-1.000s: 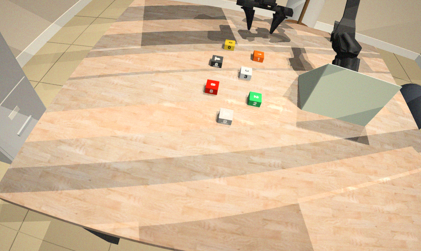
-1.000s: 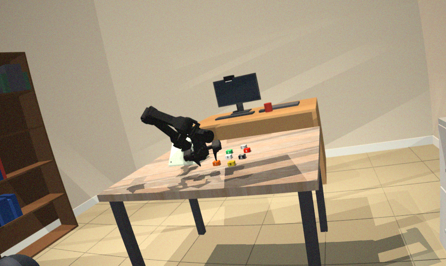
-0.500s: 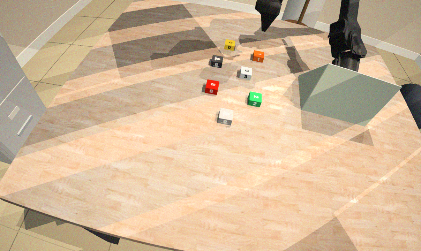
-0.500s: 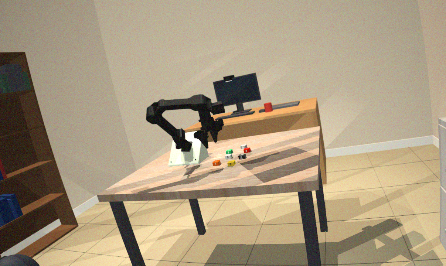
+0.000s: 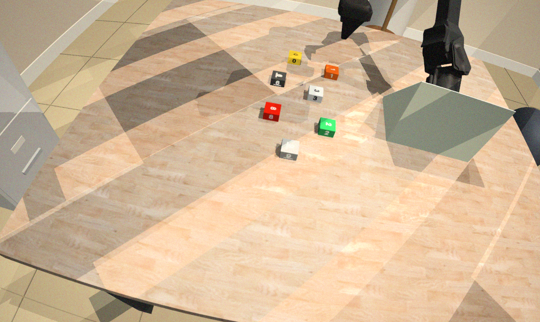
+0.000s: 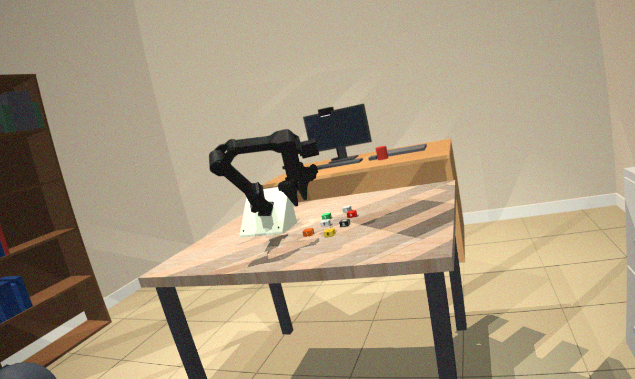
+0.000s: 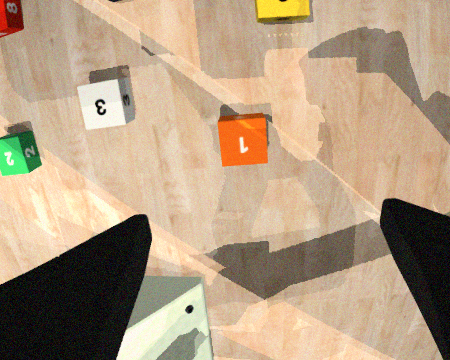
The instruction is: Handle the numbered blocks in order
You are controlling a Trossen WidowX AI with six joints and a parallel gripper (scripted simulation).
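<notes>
Now: the yellow block 10 cm ahead of my gripper tip, 1 cm to the right of it and 12 cm below it. The rest, counted from my gripper tip: black block (11 cm ahead, 9 cm to the left, 12 cm below); then white block (2 cm ahead, 11 cm to the left, 12 cm below); then orange block (1 cm to the left, 12 cm below).
</notes>
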